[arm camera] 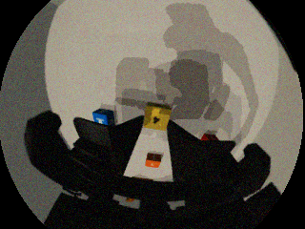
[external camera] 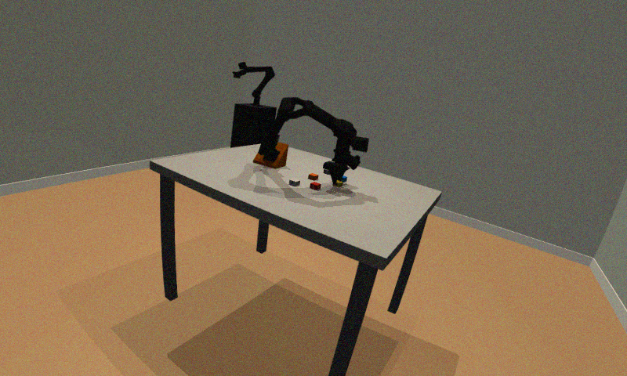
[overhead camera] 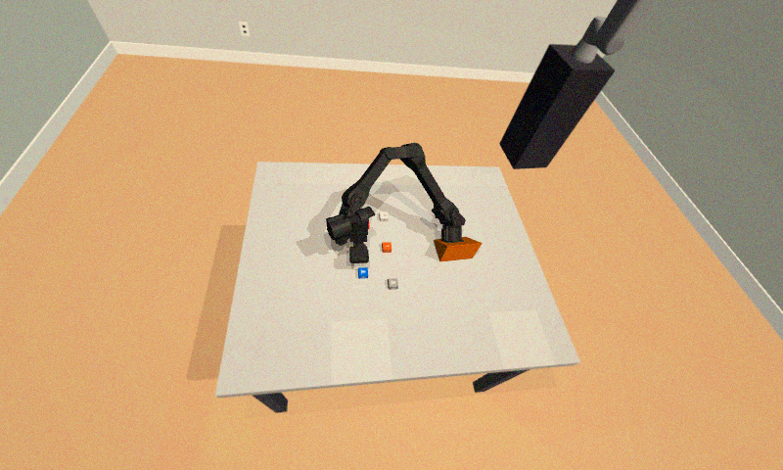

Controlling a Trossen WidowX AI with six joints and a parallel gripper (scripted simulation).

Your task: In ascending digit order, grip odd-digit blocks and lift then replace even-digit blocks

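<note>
Now: gripper tip 1 cm short of the yellow block. The rest, counted from my gripper tip: orange block: 11 cm behind; then red block: 12 cm to the right, 5 cm behind; then blue block: 9 cm to the left, 1 cm behind.
</note>
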